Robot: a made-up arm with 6 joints. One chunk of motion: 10 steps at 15 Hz.
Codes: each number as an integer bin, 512 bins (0 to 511) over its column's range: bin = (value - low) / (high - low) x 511, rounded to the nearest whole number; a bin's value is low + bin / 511 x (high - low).
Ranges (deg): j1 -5..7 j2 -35..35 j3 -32..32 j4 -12..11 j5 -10..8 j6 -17..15
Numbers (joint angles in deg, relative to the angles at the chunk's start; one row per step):
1: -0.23 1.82 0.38 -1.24 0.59 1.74
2: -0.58 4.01 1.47 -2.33 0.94 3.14
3: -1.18 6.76 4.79 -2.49 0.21 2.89
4: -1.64 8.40 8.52 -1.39 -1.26 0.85
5: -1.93 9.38 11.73 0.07 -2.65 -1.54
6: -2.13 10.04 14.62 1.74 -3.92 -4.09
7: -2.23 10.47 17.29 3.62 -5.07 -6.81
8: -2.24 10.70 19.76 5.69 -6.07 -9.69
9: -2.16 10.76 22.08 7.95 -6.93 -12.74
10: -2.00 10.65 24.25 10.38 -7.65 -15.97
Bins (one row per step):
1: 203 269 259 239 301 299
2: 188 285 267 215 311 322
3: 163 305 294 211 290 318
4: 143 317 324 236 248 285
5: 131 324 349 268 209 247
6: 122 329 372 305 173 206
7: 118 332 394 347 140 163
8: 118 334 413 393 112 117
9: 121 334 432 443 87 68
10: 128 333 449 497 67 16

